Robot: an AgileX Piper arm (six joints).
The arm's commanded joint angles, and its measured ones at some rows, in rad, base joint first. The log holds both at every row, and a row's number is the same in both.
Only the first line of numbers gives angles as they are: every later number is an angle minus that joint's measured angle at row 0.
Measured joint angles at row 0:
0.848, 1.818, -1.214, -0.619, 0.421, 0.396
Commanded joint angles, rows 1 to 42:
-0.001, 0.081, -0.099, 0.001, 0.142, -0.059
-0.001, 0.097, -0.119, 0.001, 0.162, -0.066
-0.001, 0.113, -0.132, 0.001, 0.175, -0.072
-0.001, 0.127, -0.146, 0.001, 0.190, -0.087
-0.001, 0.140, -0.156, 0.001, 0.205, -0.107
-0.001, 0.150, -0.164, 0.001, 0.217, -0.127
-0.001, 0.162, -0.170, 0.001, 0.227, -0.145
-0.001, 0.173, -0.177, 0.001, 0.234, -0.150
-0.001, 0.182, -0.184, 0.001, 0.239, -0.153
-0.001, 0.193, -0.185, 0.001, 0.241, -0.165
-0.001, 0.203, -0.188, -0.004, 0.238, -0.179
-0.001, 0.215, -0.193, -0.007, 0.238, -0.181
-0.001, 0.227, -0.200, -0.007, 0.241, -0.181
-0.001, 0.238, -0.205, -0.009, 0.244, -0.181
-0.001, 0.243, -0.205, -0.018, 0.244, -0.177
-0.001, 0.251, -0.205, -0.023, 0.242, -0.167
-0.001, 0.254, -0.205, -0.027, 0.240, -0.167
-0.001, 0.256, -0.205, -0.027, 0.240, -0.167
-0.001, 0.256, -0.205, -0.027, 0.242, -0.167
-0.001, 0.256, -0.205, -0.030, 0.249, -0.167
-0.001, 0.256, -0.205, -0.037, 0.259, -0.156
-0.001, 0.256, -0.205, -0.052, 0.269, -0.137
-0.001, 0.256, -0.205, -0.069, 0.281, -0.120
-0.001, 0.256, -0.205, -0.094, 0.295, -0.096
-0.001, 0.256, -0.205, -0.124, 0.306, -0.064
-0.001, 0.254, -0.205, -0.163, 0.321, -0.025
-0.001, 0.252, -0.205, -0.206, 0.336, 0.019
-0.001, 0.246, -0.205, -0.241, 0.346, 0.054
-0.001, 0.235, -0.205, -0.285, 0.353, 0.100
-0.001, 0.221, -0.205, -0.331, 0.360, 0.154
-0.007, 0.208, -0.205, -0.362, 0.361, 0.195
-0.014, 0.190, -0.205, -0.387, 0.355, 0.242
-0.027, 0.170, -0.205, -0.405, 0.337, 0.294
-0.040, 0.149, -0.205, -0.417, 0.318, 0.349
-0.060, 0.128, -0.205, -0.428, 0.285, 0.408
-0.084, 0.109, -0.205, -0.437, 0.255, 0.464
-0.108, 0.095, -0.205, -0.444, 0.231, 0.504
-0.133, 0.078, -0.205, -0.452, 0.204, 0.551
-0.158, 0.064, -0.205, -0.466, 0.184, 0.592
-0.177, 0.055, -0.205, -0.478, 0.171, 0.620
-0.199, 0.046, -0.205, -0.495, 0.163, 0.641
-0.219, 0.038, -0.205, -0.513, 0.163, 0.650
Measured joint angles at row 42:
-0.145, 0.083, -0.199, -0.438, 0.201, 0.549
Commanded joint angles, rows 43 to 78:
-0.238, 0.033, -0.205, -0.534, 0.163, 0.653
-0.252, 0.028, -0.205, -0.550, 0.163, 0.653
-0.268, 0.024, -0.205, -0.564, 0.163, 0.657
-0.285, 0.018, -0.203, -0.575, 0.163, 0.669
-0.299, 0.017, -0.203, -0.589, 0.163, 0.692
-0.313, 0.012, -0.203, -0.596, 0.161, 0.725
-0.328, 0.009, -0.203, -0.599, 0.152, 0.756
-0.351, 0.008, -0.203, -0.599, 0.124, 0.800
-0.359, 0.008, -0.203, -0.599, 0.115, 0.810
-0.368, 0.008, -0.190, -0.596, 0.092, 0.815
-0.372, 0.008, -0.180, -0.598, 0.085, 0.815
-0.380, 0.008, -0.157, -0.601, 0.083, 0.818
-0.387, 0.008, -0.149, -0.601, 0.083, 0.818
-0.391, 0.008, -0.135, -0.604, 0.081, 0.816
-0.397, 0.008, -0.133, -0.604, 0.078, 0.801
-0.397, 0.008, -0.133, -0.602, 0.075, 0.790
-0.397, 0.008, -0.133, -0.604, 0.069, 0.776
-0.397, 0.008, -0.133, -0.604, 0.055, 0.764
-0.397, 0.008, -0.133, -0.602, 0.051, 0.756
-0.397, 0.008, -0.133, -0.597, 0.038, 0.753
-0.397, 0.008, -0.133, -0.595, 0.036, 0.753
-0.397, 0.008, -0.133, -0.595, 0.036, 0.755
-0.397, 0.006, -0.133, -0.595, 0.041, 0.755
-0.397, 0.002, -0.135, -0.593, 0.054, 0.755
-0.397, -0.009, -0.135, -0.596, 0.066, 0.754
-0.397, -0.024, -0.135, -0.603, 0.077, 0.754
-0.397, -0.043, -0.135, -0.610, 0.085, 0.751
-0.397, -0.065, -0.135, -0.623, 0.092, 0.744
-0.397, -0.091, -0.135, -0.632, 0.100, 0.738
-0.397, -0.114, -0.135, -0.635, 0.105, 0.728
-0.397, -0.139, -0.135, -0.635, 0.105, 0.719
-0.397, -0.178, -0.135, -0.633, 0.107, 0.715
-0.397, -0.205, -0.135, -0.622, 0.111, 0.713
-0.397, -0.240, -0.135, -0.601, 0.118, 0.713
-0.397, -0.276, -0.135, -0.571, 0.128, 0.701
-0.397, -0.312, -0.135, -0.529, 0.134, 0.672
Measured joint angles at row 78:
-0.390, -0.187, -0.130, -0.610, 0.096, 0.722
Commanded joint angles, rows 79 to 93:
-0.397, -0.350, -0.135, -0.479, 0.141, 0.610
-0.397, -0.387, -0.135, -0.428, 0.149, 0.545
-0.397, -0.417, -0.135, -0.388, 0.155, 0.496
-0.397, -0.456, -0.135, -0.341, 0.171, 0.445
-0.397, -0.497, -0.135, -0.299, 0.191, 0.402
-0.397, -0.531, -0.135, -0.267, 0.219, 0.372
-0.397, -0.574, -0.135, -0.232, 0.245, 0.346
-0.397, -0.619, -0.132, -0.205, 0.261, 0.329
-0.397, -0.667, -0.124, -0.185, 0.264, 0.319
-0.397, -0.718, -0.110, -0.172, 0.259, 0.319
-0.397, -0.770, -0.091, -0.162, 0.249, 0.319
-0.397, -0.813, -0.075, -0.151, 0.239, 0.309
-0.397, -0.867, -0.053, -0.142, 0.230, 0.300
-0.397, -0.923, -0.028, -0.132, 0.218, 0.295
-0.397, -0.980, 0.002, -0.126, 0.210, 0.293
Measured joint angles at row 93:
-0.390, -0.786, -0.078, -0.164, 0.230, 0.323
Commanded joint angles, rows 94 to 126:
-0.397, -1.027, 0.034, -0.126, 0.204, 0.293
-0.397, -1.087, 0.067, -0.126, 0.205, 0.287
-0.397, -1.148, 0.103, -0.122, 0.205, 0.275
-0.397, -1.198, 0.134, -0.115, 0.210, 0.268
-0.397, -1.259, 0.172, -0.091, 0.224, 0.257
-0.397, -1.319, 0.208, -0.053, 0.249, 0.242
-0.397, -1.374, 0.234, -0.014, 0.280, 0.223
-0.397, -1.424, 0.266, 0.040, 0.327, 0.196
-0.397, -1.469, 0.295, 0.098, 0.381, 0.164
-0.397, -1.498, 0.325, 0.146, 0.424, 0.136
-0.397, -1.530, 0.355, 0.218, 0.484, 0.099
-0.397, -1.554, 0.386, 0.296, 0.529, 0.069
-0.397, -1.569, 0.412, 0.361, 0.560, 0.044
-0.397, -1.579, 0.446, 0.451, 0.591, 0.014
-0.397, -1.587, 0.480, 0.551, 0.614, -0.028
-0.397, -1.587, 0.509, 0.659, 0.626, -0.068
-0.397, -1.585, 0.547, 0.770, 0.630, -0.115
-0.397, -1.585, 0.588, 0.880, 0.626, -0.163
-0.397, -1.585, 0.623, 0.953, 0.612, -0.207
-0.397, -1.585, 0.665, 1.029, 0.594, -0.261
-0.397, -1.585, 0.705, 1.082, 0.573, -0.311
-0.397, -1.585, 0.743, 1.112, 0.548, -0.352
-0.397, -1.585, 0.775, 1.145, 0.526, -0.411
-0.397, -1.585, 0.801, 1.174, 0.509, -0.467
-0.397, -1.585, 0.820, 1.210, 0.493, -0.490
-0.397, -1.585, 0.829, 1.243, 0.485, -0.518
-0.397, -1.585, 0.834, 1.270, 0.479, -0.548
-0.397, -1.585, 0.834, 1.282, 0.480, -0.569
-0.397, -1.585, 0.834, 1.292, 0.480, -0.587
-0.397, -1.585, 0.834, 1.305, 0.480, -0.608
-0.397, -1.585, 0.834, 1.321, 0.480, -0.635
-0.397, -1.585, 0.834, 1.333, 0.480, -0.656
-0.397, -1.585, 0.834, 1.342, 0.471, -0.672
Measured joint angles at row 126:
-0.392, -1.580, 0.831, 1.285, 0.496, -0.578
